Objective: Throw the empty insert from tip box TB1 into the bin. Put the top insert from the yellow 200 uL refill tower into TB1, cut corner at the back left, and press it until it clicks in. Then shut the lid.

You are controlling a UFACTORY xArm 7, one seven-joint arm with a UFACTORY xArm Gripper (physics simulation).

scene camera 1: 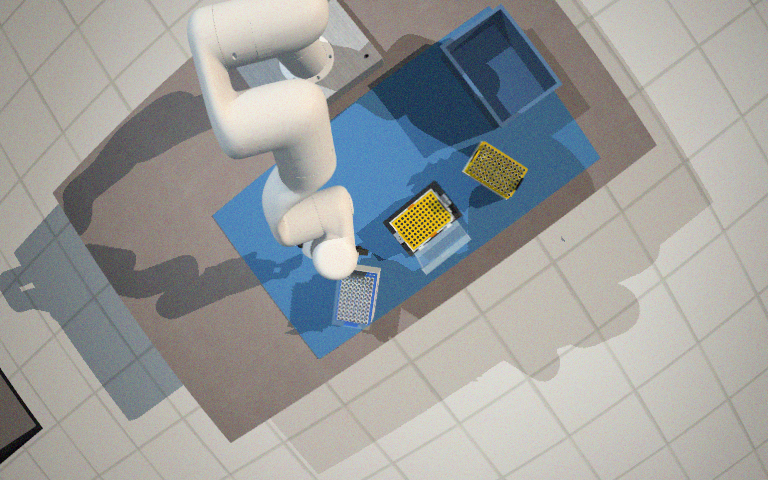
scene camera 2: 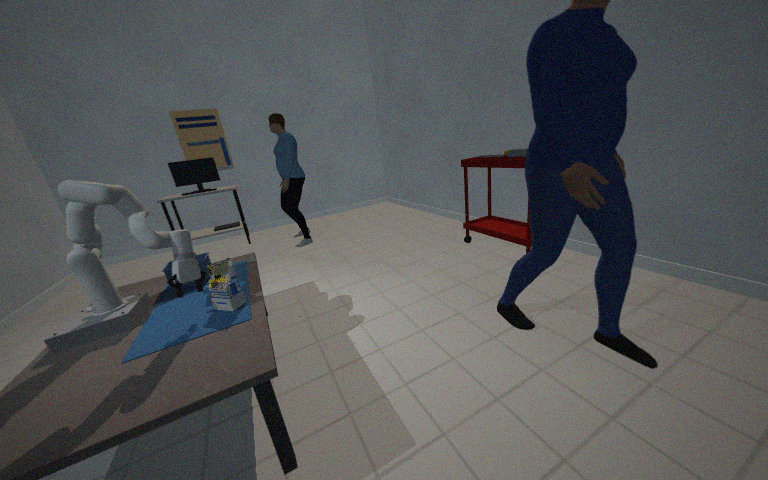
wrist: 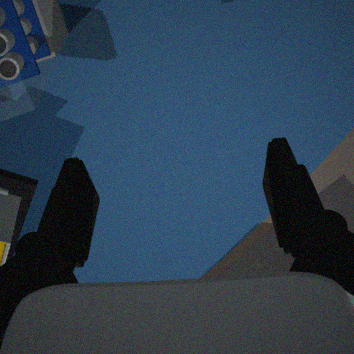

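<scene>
Tip box TB1 (scene camera 1: 434, 186) (wrist: 26, 185) is dark-framed and stands mid-mat; its clear lid (scene camera 1: 444, 247) is open toward the table's front edge. A yellow insert (scene camera 1: 421, 219) with dark, empty-looking holes sits in it; a sliver of this insert (wrist: 2, 250) shows in the wrist view. The yellow refill tower (scene camera 1: 495, 169), its top insert full of tips, stands right of TB1 in scene camera 1. The blue bin (scene camera 1: 475, 86) is behind that tower. My gripper (scene camera 2: 191, 287) (wrist: 175, 169) is open and empty above the mat, left of TB1; the arm mostly hides it in scene camera 1.
A blue-and-white tip tower (scene camera 1: 355, 298) (scene camera 2: 228, 300) (wrist: 17, 60) stands near the mat's front left, close to my wrist. The blue mat (scene camera 1: 390, 152) lies on the brown table (scene camera 1: 226, 390). Two people (scene camera 2: 583, 113) (scene camera 2: 288, 155) and a red cart (scene camera 2: 495, 226) are beyond the table.
</scene>
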